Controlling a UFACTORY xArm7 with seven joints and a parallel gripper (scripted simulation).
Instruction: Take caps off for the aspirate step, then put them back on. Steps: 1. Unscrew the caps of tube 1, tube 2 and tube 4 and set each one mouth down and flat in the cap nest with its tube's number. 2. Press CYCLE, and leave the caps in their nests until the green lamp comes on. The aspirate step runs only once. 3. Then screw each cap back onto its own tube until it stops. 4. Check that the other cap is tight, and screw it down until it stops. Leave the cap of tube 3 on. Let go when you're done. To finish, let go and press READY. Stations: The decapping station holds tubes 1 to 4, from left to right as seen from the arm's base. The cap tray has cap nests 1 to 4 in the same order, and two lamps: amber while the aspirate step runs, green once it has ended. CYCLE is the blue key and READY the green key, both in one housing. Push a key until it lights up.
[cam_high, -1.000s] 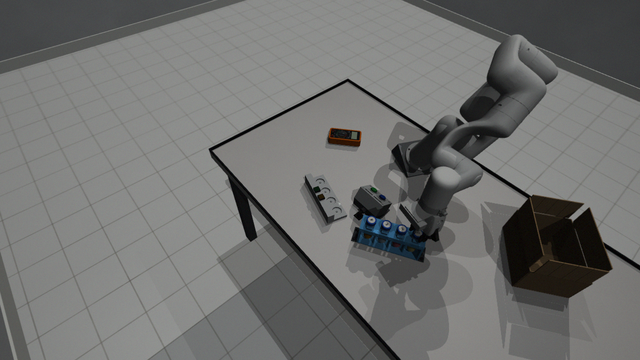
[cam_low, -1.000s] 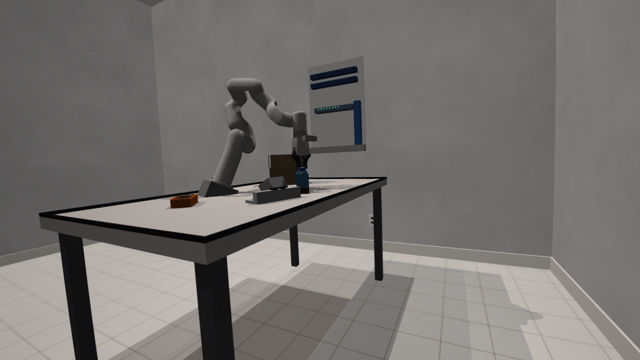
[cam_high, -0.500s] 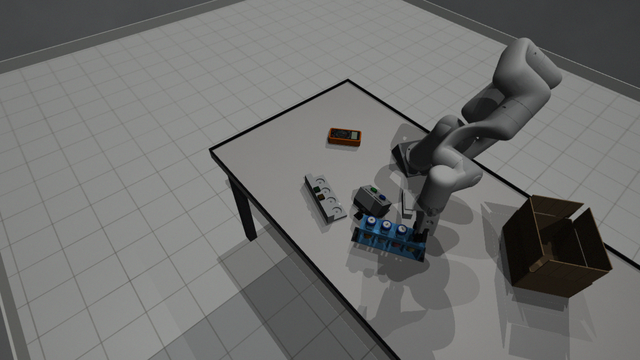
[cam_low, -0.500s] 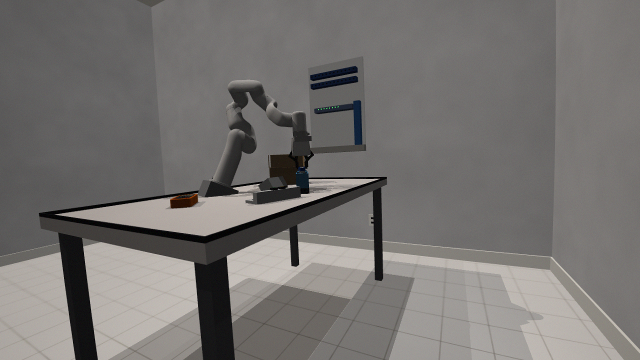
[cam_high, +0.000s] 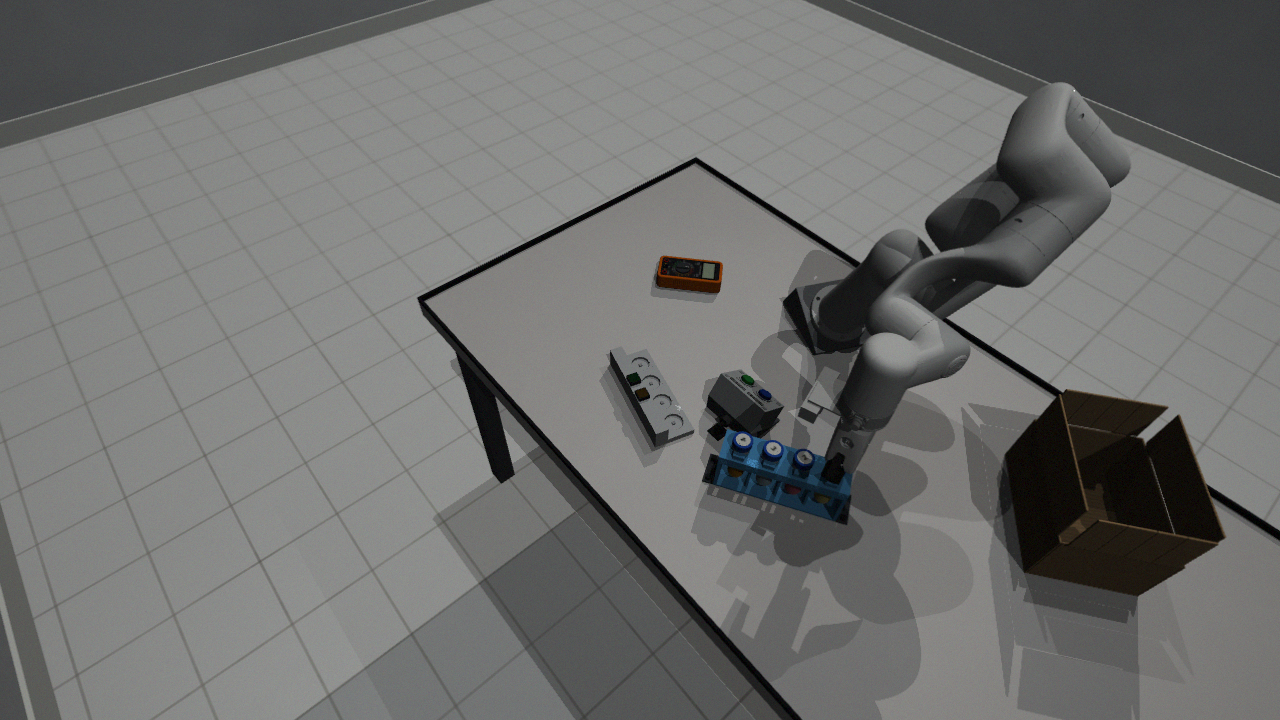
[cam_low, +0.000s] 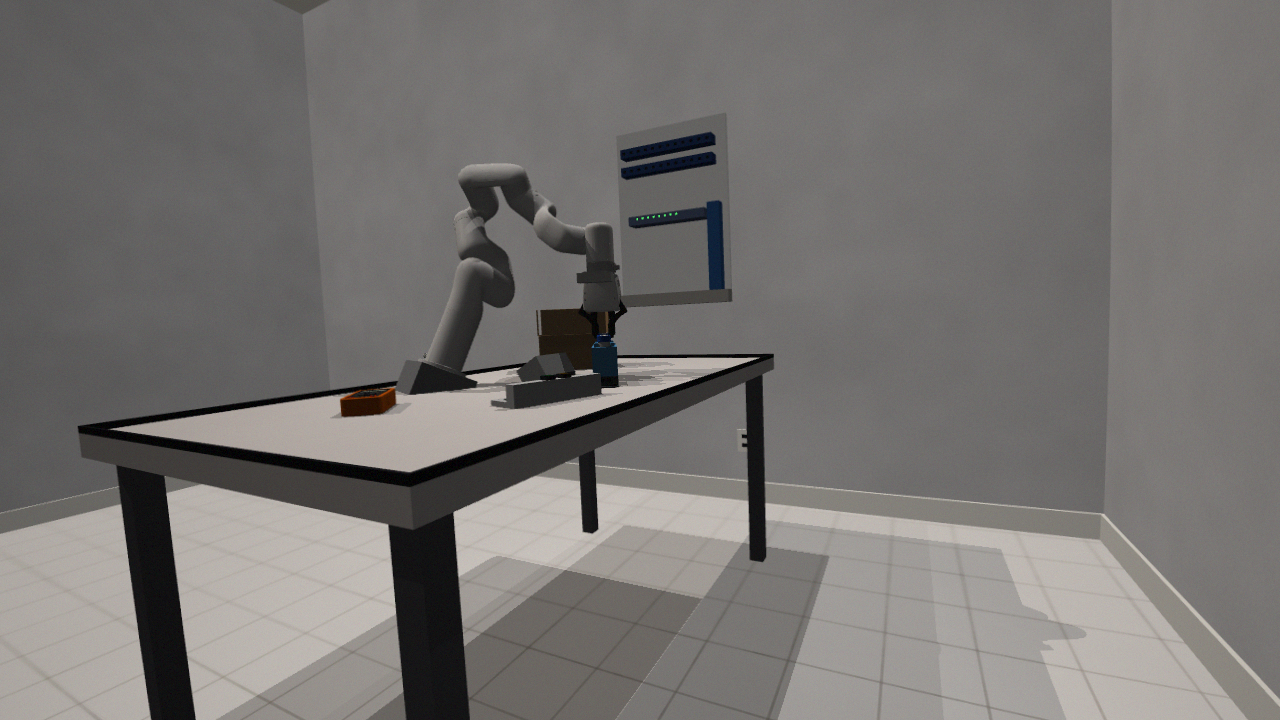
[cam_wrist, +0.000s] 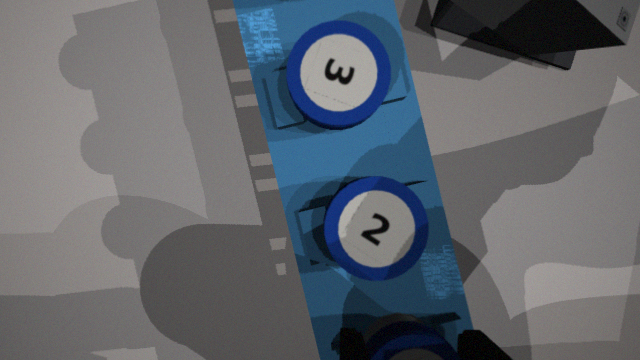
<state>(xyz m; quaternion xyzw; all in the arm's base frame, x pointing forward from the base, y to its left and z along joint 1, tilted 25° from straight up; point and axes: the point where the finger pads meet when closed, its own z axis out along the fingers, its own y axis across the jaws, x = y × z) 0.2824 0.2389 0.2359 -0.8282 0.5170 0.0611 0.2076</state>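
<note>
Right now the cap 1 is 10 mm below my hand. From my hand the other things lie so: cap 3 (70 mm ahead, 80 mm to the right, 20 mm below); then cap 2 (30 mm ahead, 40 mm to the right, 20 mm below); then cap 4 (100 mm ahead, 120 mm to the right, 20 mm below).
</note>
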